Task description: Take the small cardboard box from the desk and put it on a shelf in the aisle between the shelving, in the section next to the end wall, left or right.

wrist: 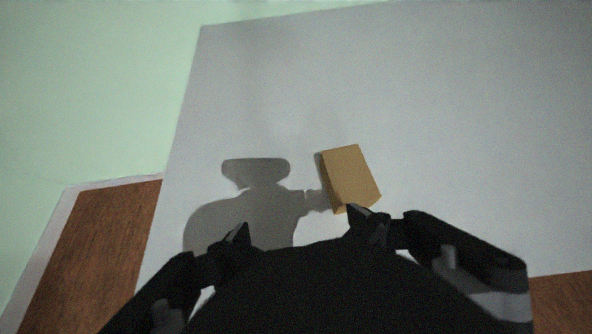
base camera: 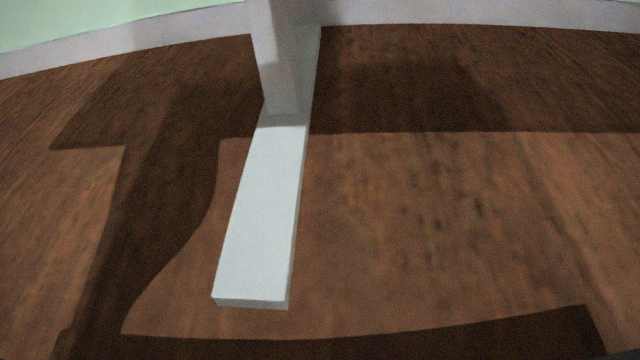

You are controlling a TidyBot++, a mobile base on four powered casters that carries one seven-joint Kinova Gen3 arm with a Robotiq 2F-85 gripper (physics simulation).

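Places are measured from the arm's base along level axes (x left, y back, z up), in millimetres.
Pixels of known places: gripper, fingertip midpoint: (wrist: 298, 223).
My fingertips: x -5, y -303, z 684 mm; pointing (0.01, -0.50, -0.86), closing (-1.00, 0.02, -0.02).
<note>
For each thing: its middle in the pictures, then the offset to it from my fingertips. "pt": a spot on its surface instead. Level surfaces: height alone.
- small cardboard box, body centre: (wrist: 345, 179) dx -85, dy -72, dz -106 mm
- white desk, surface height: dz -131 mm
- white desk leg, surface spot: (base camera: 282, 75) pt dx +74, dy -267, dz -983 mm
- brown wood floor, surface height: dz -1081 mm
The small cardboard box (wrist: 351, 175) lies on the white desk (wrist: 425, 100) in the wrist view, a little right of the middle and turned slightly. My gripper (wrist: 298, 223) is open, with nothing between its fingers, and is above the desk. The box shows beyond the tip of the right finger, right of the midline between the fingers. The near corner of the box is close to that fingertip in the picture; the height between them is hard to tell. The shelving and the aisle do not show in either view.
In the base view a white desk leg (base camera: 282, 75) rises from a long flat foot (base camera: 265, 215) on the brown wood floor (base camera: 425, 225). A pale green wall (base camera: 100, 17) (wrist: 90, 90) with a light baseboard (base camera: 425, 12) stands behind. The gripper's shadow falls on the desk left of the box.
</note>
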